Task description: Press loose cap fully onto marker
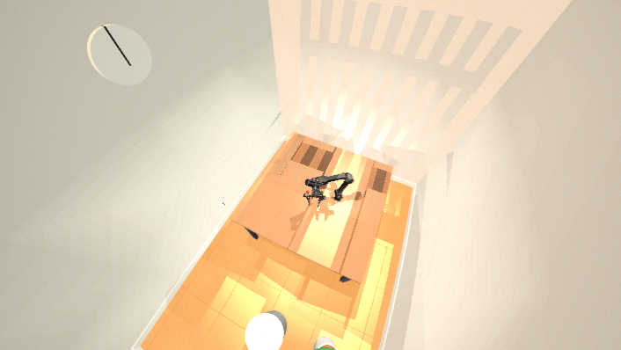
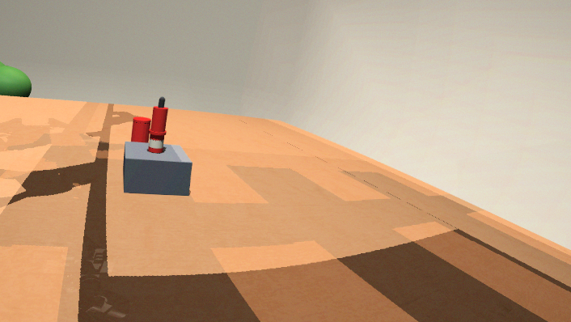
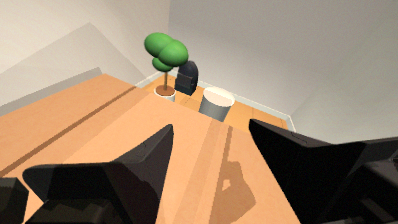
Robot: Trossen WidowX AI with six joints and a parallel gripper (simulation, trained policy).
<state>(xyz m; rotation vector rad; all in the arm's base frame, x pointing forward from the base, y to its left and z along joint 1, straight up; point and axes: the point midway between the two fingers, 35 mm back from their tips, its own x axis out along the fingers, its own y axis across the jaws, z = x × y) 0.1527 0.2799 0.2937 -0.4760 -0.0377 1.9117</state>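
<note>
Right now my gripper tip is 260 mm above the red cap, 220 mm to the left of it and 160 mm short of it. The rest, counted from my gripper tip: grey holder block: 370 mm to the right, 270 mm below, 170 mm ahead.
</note>
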